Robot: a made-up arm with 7 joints.
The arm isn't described. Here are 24 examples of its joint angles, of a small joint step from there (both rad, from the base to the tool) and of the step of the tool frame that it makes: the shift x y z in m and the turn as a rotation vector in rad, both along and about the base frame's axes.
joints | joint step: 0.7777 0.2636 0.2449 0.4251 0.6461 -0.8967 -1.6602 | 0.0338 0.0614 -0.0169 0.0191 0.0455 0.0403 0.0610
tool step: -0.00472 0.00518 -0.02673 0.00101 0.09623 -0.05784
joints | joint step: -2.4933 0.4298 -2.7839 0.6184 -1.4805 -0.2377 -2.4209 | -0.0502 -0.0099 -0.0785 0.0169 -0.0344 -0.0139 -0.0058
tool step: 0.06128 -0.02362 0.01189 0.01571 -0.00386 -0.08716
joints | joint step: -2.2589 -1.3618 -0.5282 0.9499 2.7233 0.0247 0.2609 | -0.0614 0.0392 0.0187 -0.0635 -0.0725 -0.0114 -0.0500
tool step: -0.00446 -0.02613 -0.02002 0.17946 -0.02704 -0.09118
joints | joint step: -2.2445 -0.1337 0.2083 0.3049 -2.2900 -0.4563 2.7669 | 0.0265 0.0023 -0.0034 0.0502 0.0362 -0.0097 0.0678
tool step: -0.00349 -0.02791 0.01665 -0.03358 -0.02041 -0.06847
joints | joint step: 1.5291 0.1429 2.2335 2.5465 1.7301 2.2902 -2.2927 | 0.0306 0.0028 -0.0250 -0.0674 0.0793 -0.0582 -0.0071
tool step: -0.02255 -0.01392 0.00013 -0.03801 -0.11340 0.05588
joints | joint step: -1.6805 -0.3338 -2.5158 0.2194 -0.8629 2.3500 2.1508 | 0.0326 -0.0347 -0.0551 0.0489 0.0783 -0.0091 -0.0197
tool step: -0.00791 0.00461 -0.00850 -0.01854 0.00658 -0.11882
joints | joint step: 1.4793 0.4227 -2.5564 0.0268 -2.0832 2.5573 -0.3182 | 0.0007 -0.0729 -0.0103 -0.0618 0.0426 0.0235 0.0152
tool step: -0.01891 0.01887 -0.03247 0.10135 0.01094 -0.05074
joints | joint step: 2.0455 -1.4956 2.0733 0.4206 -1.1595 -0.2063 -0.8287 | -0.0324 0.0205 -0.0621 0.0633 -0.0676 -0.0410 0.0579
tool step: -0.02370 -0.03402 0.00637 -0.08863 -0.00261 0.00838
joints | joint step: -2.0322 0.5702 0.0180 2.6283 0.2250 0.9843 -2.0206 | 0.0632 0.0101 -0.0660 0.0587 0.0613 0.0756 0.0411
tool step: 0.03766 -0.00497 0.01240 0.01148 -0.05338 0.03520
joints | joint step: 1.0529 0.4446 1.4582 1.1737 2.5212 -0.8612 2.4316 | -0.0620 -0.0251 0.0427 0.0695 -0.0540 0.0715 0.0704
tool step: -0.00220 0.03152 0.04014 0.12241 0.11473 -0.08518
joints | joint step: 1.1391 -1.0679 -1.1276 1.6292 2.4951 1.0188 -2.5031 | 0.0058 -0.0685 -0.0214 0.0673 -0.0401 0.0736 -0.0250
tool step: -0.04084 -0.06942 -0.02080 0.04100 -0.09474 -0.12604
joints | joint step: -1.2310 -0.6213 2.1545 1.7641 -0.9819 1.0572 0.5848 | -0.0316 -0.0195 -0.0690 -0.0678 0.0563 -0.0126 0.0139
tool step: 0.06923 -0.04289 -0.02805 -0.00245 0.02885 -0.12110
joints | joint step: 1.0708 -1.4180 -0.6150 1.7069 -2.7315 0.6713 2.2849 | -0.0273 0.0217 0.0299 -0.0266 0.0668 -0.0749 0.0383
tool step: -0.01405 0.04265 0.02425 -0.07091 -0.04366 0.10882
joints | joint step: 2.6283 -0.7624 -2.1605 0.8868 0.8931 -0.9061 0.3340 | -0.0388 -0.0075 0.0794 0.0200 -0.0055 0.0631 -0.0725
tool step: 0.00899 0.02008 0.02343 0.03636 -0.00610 0.09845
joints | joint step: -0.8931 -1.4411 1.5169 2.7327 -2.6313 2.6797 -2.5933 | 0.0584 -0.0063 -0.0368 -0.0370 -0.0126 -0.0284 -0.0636
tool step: -0.03202 -0.01837 -0.00161 0.01640 0.02402 -0.01486
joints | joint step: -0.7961 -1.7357 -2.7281 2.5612 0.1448 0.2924 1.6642 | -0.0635 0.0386 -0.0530 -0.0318 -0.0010 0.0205 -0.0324
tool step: 0.03827 0.05712 0.01286 0.04568 -0.04634 -0.00813
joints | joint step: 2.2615 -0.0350 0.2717 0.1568 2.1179 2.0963 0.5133 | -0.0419 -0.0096 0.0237 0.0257 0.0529 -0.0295 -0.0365
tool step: -0.00893 0.01994 0.00799 0.05137 0.02024 -0.09570
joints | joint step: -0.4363 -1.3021 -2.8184 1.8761 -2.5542 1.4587 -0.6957 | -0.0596 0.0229 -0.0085 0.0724 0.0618 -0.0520 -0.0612
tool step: -0.00815 0.07765 0.04574 -0.00525 0.00291 -0.11223
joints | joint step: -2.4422 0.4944 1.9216 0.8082 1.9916 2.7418 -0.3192 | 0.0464 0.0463 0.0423 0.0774 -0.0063 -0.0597 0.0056
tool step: 0.00698 0.00859 0.04708 -0.02927 -0.05753 0.02333
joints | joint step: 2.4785 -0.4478 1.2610 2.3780 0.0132 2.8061 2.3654 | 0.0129 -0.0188 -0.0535 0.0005 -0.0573 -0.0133 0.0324
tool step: 0.00251 0.01302 0.00903 0.00444 0.08930 -0.10057
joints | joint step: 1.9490 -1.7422 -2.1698 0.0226 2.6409 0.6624 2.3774 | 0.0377 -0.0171 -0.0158 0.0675 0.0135 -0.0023 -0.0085
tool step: 0.02049 0.01552 -0.02472 -0.03635 0.01943 -0.01015
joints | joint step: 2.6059 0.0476 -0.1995 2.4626 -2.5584 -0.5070 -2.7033 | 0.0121 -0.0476 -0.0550 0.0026 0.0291 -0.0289 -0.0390
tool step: 0.04457 -0.01052 0.01819 0.03818 0.01377 -0.02570
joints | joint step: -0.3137 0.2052 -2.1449 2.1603 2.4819 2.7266 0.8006 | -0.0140 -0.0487 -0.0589 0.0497 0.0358 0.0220 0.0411
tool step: -0.04098 0.04288 0.01366 -0.04278 0.01185 -0.04523
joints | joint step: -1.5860 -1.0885 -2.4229 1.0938 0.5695 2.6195 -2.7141 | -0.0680 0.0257 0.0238 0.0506 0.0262 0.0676 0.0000
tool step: 0.01523 0.05274 0.02651 -0.00264 0.05275 -0.06885
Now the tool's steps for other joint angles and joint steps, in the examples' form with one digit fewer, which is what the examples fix.
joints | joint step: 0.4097 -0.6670 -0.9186 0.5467 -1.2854 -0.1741 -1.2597 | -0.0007 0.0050 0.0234 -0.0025 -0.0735 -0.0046 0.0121
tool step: 0.0013 0.0153 -0.0003 -0.0664 0.0027 0.0523
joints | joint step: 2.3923 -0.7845 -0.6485 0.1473 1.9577 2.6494 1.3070 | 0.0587 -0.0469 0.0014 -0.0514 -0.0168 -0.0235 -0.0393
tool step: -0.0141 -0.0250 -0.0127 -0.0149 0.0092 0.0484
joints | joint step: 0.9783 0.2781 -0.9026 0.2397 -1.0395 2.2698 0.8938 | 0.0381 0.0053 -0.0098 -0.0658 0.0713 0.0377 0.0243
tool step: -0.0375 0.0078 0.0018 -0.0517 0.0524 -0.0420
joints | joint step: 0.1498 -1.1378 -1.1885 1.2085 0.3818 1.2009 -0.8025 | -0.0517 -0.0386 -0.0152 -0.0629 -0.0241 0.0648 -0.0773
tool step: -0.0177 0.0175 -0.0356 -0.0467 0.0012 0.0627
